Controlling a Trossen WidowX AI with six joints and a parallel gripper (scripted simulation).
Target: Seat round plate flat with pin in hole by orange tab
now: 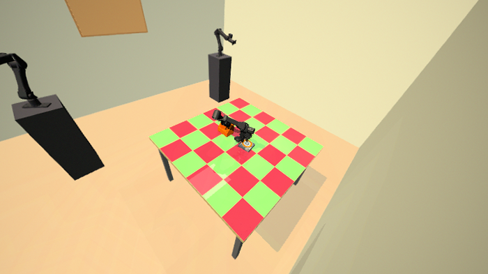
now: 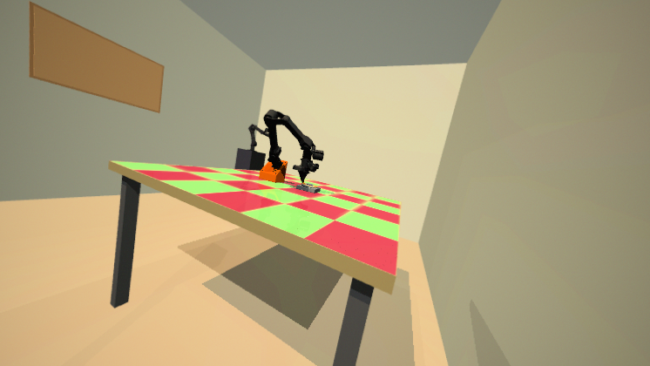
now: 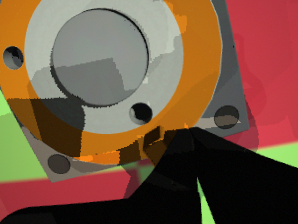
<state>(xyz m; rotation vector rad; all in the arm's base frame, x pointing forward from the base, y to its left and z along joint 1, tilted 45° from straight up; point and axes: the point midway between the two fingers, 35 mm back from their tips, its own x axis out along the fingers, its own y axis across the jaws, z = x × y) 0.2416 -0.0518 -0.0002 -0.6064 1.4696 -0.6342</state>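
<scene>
My gripper tip is now 4 cm short of the grey square base, 3 cm to the right of it and 2 cm above it. The rest, counted from my gripper tip: round plate: 2 cm to the left, 2 cm ahead, 1 cm below.
</scene>
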